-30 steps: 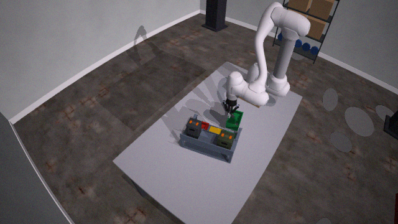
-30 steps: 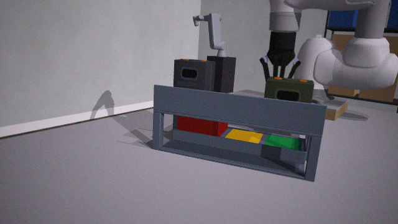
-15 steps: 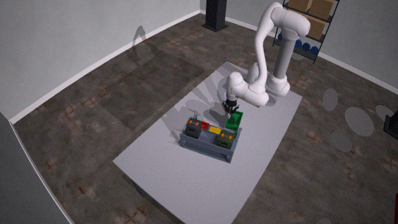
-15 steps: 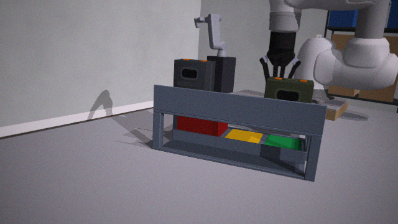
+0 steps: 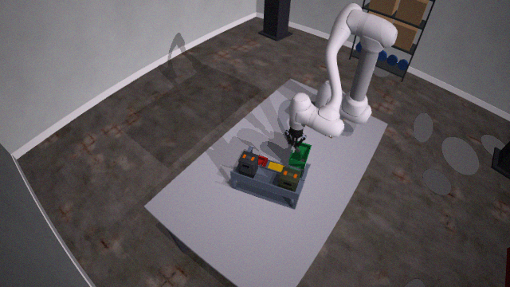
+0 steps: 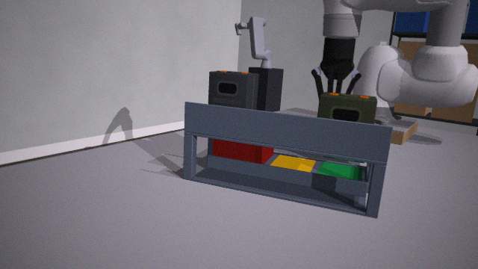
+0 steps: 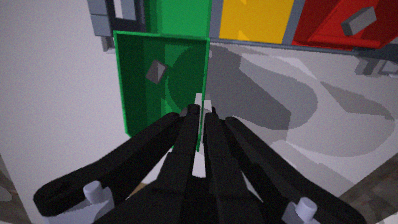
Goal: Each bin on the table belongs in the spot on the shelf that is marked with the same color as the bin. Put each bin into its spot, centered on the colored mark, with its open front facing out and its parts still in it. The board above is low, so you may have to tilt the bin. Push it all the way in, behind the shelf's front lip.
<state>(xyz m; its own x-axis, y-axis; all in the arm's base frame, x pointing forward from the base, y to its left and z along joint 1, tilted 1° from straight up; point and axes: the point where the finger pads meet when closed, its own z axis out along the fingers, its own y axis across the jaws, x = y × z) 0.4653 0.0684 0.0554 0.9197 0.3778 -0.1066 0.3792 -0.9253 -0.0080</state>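
My gripper is now 40 mm to the right of the green bin, 40 mm above it and 30 mm past it. Also, from my hand: olive box (230 mm ahead, 150 mm to the left, 50 mm above); then red bin (230 mm ahead, 100 mm to the right, 60 mm below); then dark grey box (310 mm ahead, 70 mm to the right, 60 mm above).
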